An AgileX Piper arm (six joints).
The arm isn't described. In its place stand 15 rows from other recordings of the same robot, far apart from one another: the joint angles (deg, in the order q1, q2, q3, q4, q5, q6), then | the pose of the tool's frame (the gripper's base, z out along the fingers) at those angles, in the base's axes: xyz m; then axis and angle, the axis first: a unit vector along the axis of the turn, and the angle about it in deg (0 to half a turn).
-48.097 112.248 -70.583 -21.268 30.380 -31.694 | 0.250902, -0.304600, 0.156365, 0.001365, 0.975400, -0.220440, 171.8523
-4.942 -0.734 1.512 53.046 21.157 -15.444 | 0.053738, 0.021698, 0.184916, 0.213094, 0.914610, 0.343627, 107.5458
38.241 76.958 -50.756 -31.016 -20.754 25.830 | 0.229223, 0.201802, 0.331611, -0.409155, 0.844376, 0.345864, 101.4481
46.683 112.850 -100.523 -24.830 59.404 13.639 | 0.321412, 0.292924, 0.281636, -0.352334, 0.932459, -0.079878, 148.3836
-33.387 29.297 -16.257 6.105 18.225 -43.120 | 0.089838, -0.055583, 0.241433, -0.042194, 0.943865, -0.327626, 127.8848
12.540 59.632 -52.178 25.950 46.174 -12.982 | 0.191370, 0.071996, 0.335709, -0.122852, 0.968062, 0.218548, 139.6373
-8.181 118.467 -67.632 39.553 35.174 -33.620 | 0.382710, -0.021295, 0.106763, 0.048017, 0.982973, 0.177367, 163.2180
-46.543 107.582 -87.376 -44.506 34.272 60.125 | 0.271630, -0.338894, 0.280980, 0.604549, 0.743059, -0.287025, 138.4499
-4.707 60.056 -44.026 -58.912 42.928 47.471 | 0.197060, -0.069482, 0.316405, 0.163894, 0.929357, -0.330808, 131.8996
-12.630 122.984 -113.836 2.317 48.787 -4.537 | 0.481348, -0.105022, 0.270074, 0.078731, 0.996428, -0.030554, 143.0401
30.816 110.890 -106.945 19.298 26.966 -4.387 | 0.395702, 0.251915, 0.362199, -0.193841, 0.935605, 0.295075, 123.1054
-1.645 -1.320 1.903 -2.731 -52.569 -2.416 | 0.014783, 0.003020, 0.272537, -0.083894, 0.985513, -0.147399, 33.4884
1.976 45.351 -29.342 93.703 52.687 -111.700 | 0.131812, 0.076815, 0.318777, -0.509603, 0.794255, 0.330853, 101.3223
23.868 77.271 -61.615 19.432 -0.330 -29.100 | 0.288545, 0.127482, 0.365846, -0.286246, 0.952755, 0.101594, 101.0657
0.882 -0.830 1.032 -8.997 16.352 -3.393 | 0.054287, -0.003171, 0.182468, -0.094034, 0.990438, -0.100945, 102.0768
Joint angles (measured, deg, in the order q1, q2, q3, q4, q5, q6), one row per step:
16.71 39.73 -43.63 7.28 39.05 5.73
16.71 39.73 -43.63 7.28 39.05 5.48
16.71 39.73 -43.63 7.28 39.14 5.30
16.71 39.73 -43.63 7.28 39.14 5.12
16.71 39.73 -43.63 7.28 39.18 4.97
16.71 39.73 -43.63 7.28 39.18 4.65
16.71 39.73 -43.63 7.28 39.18 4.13
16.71 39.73 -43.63 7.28 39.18 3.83
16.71 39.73 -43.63 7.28 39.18 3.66
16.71 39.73 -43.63 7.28 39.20 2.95
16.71 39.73 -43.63 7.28 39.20 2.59
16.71 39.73 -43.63 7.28 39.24 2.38
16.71 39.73 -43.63 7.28 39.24 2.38
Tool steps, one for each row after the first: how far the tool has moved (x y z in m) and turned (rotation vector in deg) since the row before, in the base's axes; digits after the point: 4 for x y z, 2 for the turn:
0.0000 0.0000 0.0000 -0.20 -0.08 0.12
-0.0001 0.0000 -0.0001 -0.17 0.03 0.10
0.0000 0.0000 0.0000 -0.14 -0.06 0.09
0.0000 0.0000 -0.0001 -0.13 -0.01 0.08
0.0000 0.0000 0.0000 -0.26 -0.10 0.16
0.0000 0.0000 0.0000 -0.42 -0.17 0.26
0.0000 0.0000 0.0000 -0.24 -0.10 0.15
0.0000 0.0000 0.0000 -0.14 -0.06 0.08
0.0000 0.0000 0.0000 -0.58 -0.21 0.36
0.0000 0.0000 0.0000 -0.29 -0.12 0.18
0.0000 0.0000 -0.0001 -0.18 -0.03 0.11
0.0000 0.0000 0.0000 0.00 0.00 0.00

